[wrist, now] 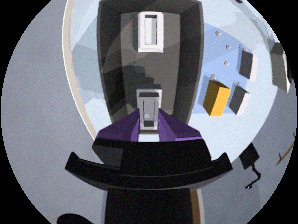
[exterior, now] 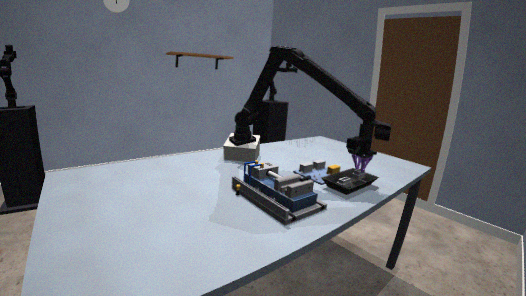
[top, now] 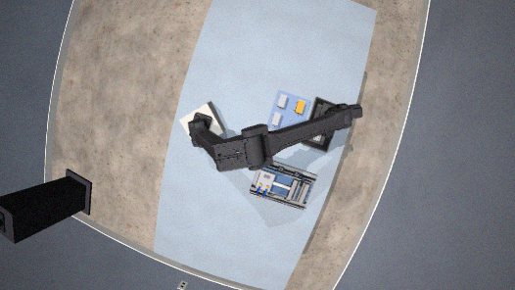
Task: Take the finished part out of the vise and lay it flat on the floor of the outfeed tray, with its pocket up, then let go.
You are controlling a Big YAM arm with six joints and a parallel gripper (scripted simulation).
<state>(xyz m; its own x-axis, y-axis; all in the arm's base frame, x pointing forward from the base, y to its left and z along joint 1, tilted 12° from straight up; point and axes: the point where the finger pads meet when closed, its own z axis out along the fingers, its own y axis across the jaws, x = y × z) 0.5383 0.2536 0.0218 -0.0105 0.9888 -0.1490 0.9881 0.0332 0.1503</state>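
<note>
The orange block lies 130 mm behind my hand, 40 mm below it and 10 mm to the right of it. Round my hand: blue plate: 170 mm behind, 60 mm to the right, 60 mm below.
</note>
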